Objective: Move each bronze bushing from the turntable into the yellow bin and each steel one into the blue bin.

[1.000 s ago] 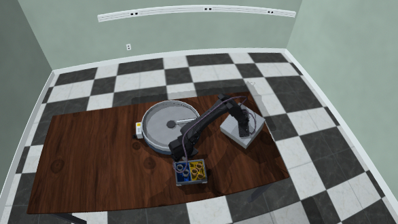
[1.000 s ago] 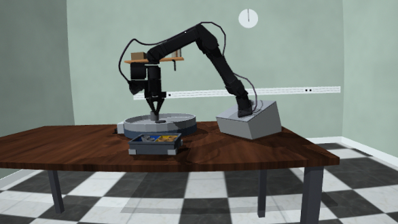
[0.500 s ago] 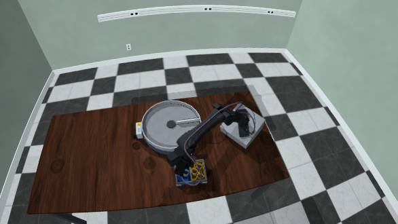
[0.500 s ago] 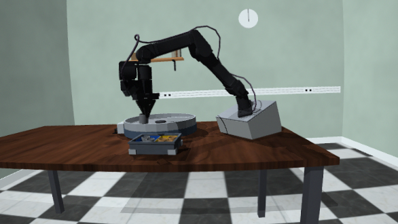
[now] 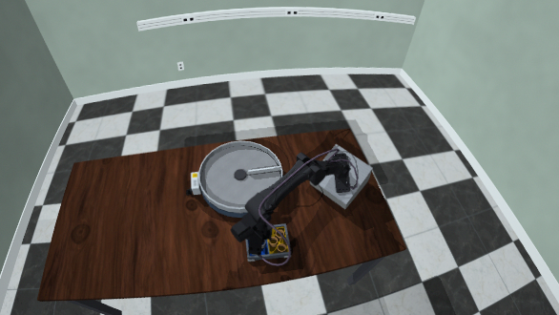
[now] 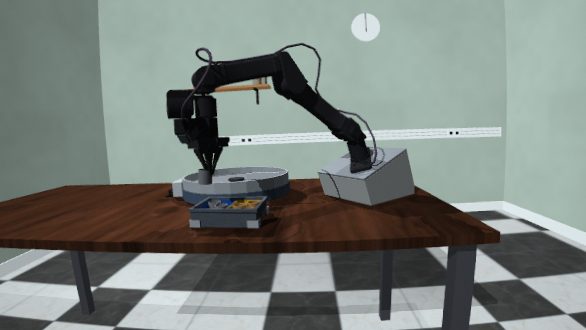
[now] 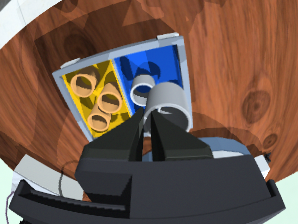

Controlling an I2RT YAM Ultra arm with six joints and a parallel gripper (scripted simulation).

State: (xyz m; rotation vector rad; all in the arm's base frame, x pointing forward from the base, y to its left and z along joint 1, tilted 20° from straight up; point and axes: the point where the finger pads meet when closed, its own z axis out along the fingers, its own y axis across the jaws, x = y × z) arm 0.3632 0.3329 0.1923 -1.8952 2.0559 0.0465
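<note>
Right now the blue bin is 10 mm ahead of my hand, 30 mm to the right of it and 130 mm below it. From my hand the other things lie so: grey turntable: 120 mm ahead, 380 mm to the right, 90 mm below; yellow bin: 80 mm behind, 50 mm to the right, 130 mm below; bin tray: 30 mm behind, 40 mm to the right, 120 mm below.
</note>
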